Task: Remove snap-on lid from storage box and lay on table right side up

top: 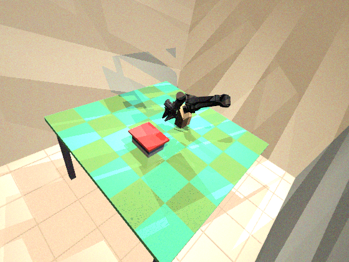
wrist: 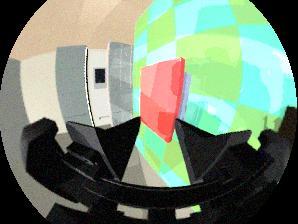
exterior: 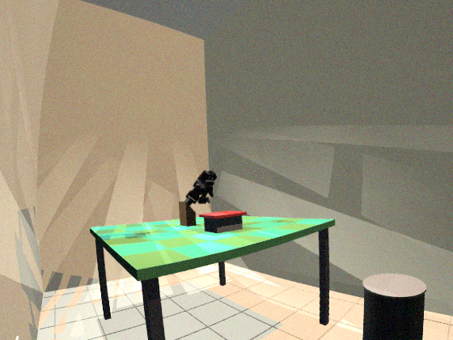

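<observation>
Right now my gripper tip is 120 mm short of the red lid and 90 mm above it. Also, from my gripper tip: storage box (120 mm ahead, 140 mm below).
</observation>
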